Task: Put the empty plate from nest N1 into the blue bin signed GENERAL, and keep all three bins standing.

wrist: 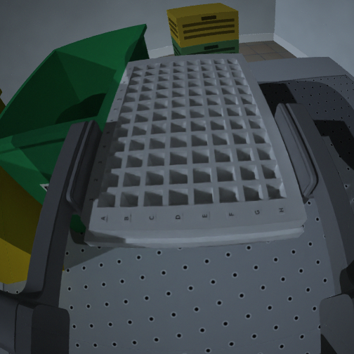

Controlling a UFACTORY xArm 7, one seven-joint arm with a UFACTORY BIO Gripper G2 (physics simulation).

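Note:
My gripper is shut on a white plate with square wells, one finger against each long side. The plate is level in the fingers and held above the perforated deck. The letters A to H show along its near edge. The wells that I can see look empty. The plate hides part of the deck and the right side of a green bin. The blue bin signed GENERAL and nest N1 do not show in the wrist view.
The green bin stands upright at the left, close to the left finger. Part of a yellow bin shows beside it at the left edge. Yellow and green crates are stacked beyond the deck. Dark patches lie on the deck at right.

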